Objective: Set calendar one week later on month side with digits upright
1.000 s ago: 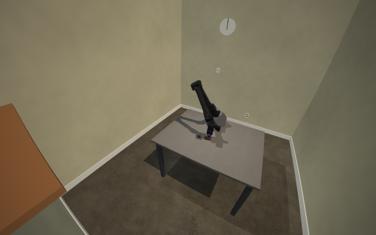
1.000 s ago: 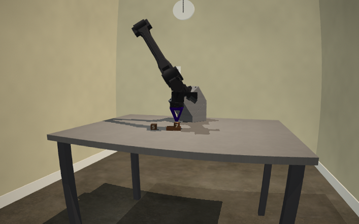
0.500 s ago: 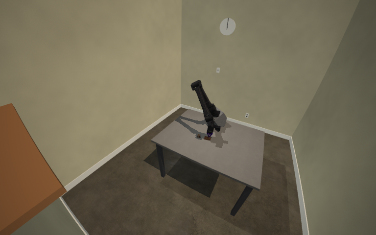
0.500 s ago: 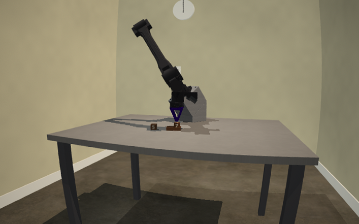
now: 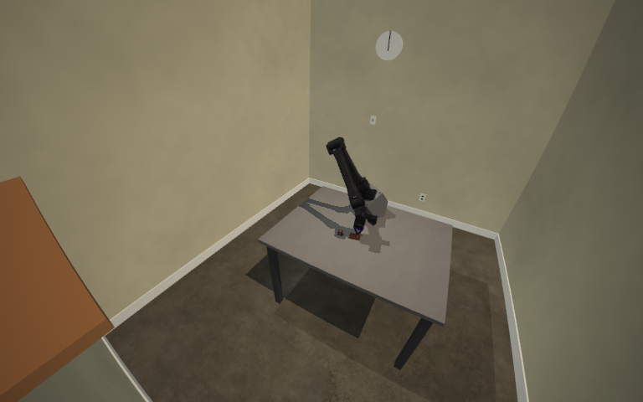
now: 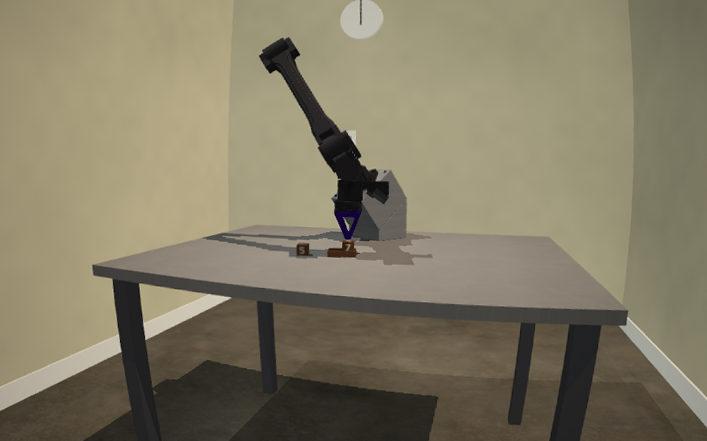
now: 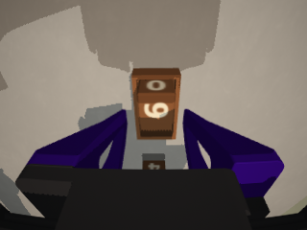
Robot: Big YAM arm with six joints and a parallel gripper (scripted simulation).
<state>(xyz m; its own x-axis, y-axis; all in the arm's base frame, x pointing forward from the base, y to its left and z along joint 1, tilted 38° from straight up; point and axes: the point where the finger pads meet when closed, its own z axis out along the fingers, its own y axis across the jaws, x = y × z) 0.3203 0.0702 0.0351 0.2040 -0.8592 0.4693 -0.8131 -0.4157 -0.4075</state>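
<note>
Right now the brown tray is 20 mm to the right of my hand and 50 mm below it.
</note>
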